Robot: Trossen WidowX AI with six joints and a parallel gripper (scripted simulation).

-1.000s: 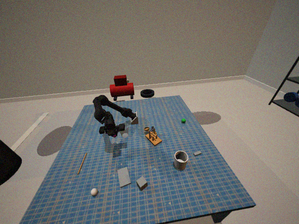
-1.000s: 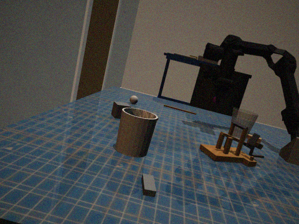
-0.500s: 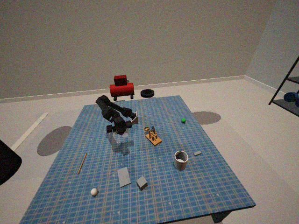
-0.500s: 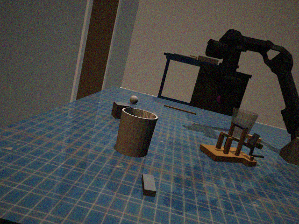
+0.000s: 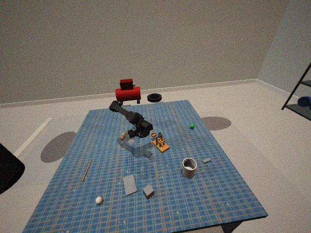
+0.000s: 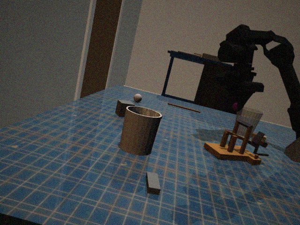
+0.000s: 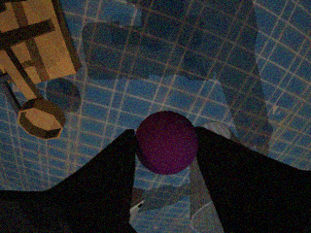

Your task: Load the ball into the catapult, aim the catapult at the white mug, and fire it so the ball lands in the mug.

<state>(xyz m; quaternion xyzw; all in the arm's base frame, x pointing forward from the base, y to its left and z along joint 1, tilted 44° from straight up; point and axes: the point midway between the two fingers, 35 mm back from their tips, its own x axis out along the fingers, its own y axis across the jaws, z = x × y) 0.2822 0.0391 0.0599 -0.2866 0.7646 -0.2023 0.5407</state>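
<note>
The wooden catapult lies 14 cm to the left of my gripper tip, 7 cm below it and 1 cm behind it. The rest, counted from my gripper tip: clear glass 10 cm to the right, 9 cm below, 8 cm behind; then small wooden block 17 cm to the right, 17 cm behind, 11 cm below; then purple ball 1 cm above.
</note>
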